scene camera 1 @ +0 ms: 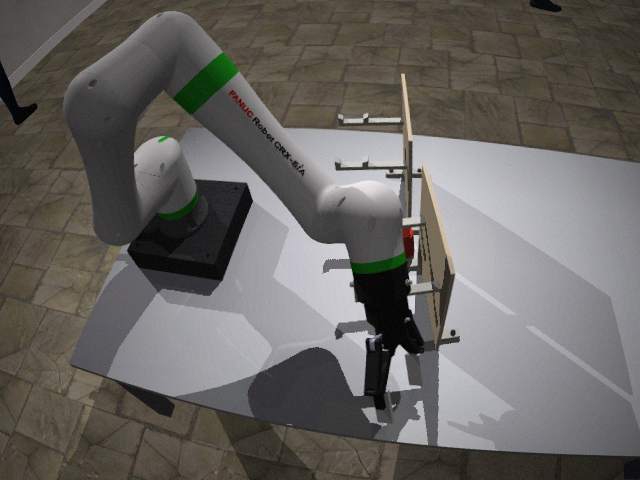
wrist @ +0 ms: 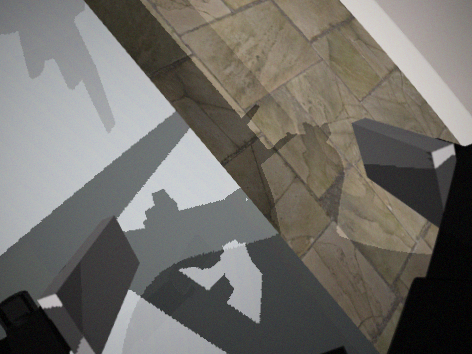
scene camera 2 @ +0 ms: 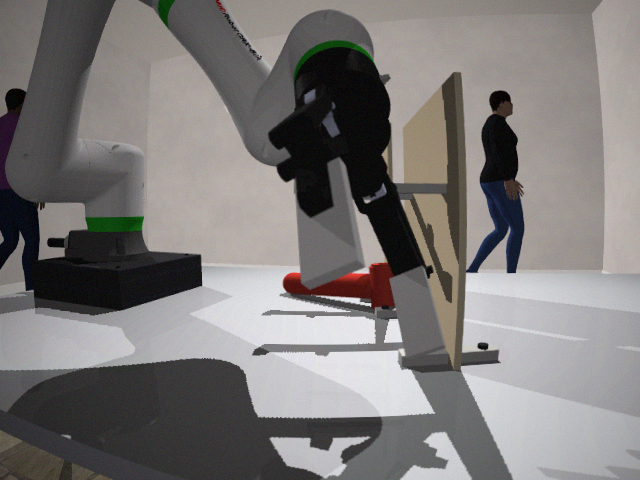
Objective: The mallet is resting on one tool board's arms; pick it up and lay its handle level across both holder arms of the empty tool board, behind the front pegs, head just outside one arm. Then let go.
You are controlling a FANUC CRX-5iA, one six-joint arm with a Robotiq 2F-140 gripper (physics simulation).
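Frame: origin at the arm's base, x down, y left, z ahead, level; metres.
Seen in the pictures: gripper, fingertip midpoint: (scene camera 1: 402, 402) (wrist: 240, 196) (scene camera 2: 390, 323); arm's base, origin of the base link: (scene camera 1: 183, 216) (scene camera 2: 116, 257).
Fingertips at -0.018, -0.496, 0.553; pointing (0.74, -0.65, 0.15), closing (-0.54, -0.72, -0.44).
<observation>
Pixels of each thing's top centre, then the offset from my fingertips to it, as dx, dy, dz. "spot": a spot on its surface instead. Level surfaces: height alone.
- farther tool board, surface spot: (scene camera 1: 407, 116) spot: -0.229, +0.537, +0.031
- nearer board's foot, surface spot: (scene camera 2: 480, 356) (scene camera 1: 450, 338) spot: +0.088, +0.172, +0.112
- grey-white table, its level: dx +0.094
The red mallet (scene camera 1: 408, 242) (scene camera 2: 338, 284) lies low at the table, its handle pointing toward the robot base side and its head near the nearer tool board (scene camera 1: 437, 248) (scene camera 2: 429, 144). This board's arms (scene camera 1: 423, 288) (scene camera 2: 426, 188) stick out above the mallet, partly hidden by the robot. The farther tool board (scene camera 1: 407, 116) has two bare arms (scene camera 1: 385, 165) with pegs. My gripper (scene camera 1: 400, 388) (scene camera 2: 377, 302) (wrist: 240, 196) is open and empty, tilted, low on the near side of the nearer board and in front of the mallet in scene camera 2. The mallet does not show in the wrist view.
The nearer board's foot (scene camera 1: 452, 336) (scene camera 2: 480, 356) is close to one fingertip; contact cannot be told. The robot's black base (scene camera 1: 191, 242) (scene camera 2: 121, 281) stands on the grey-white table (scene camera 1: 542, 413) (wrist: 50, 125). The table's near edge and the stone floor (wrist: 300, 75) show beyond the fingers.
</observation>
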